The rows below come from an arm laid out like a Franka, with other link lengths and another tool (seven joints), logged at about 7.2 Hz.
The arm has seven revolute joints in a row. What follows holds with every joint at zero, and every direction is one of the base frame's. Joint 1 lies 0.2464 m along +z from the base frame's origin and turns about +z. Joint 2 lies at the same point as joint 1 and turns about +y. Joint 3 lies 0.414 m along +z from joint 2 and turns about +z. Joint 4 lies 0.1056 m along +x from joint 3 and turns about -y. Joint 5 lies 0.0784 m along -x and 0.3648 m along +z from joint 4 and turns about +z. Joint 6 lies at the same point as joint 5 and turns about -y. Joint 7 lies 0.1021 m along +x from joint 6 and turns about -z. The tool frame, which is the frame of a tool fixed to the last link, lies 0.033 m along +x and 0.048 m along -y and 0.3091 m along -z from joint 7; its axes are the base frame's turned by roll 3.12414, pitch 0 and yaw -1.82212 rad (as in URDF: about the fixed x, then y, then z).
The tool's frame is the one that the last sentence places.
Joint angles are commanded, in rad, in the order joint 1, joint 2, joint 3, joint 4, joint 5, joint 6, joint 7. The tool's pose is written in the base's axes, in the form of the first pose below.
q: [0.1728, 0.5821, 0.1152, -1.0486, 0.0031, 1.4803, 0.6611]
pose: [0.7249 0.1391 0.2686], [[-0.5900 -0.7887 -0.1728], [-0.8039 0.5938 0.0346], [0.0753 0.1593 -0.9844]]
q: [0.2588, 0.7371, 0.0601, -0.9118, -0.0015, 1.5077, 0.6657]
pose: [0.7617 0.1785 0.2102], [[-0.5672 -0.8081 -0.1591], [-0.8189 0.5739 0.0050], [0.0873 0.1331 -0.9873]]
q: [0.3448, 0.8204, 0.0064, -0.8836, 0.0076, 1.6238, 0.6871]
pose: [0.7884 0.2281 0.1642], [[-0.5539 -0.8273 -0.0939], [-0.8306 0.5568 -0.0062], [0.0574 0.0746 -0.9956]]
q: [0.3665, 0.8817, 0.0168, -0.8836, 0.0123, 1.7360, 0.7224]
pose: [0.8056 0.2625 0.1215], [[-0.5633 -0.8247 -0.0508], [-0.8262 0.5629 0.0224], [0.0101 0.0546 -0.9985]]
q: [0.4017, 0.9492, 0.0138, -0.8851, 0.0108, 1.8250, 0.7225]
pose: [0.8124 0.2952 0.0712], [[-0.5370 -0.8430 -0.0318], [-0.8436 0.5364 0.0256], [-0.0045 0.0406 -0.9992]]
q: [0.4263, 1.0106, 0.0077, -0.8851, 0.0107, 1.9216, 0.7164]
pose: [0.8229 0.3187 0.0273], [[-0.5147 -0.8574 0.0017], [-0.8568 0.5144 0.0349], [-0.0308 0.0165 -0.9994]]
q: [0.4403, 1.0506, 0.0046, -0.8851, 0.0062, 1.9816, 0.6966]
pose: [0.8290 0.3315 -0.0013], [[-0.4854 -0.8740 0.0221], [-0.8732 0.4859 0.0369], [-0.0430 -0.0014 -0.9991]]
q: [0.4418, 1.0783, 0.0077, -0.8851, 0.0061, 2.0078, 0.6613]
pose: [0.8303 0.3356 -0.0231], [[-0.4520 -0.8918 0.0192], [-0.8910 0.4524 0.0381], [-0.0427 0.0001 -0.9991]]
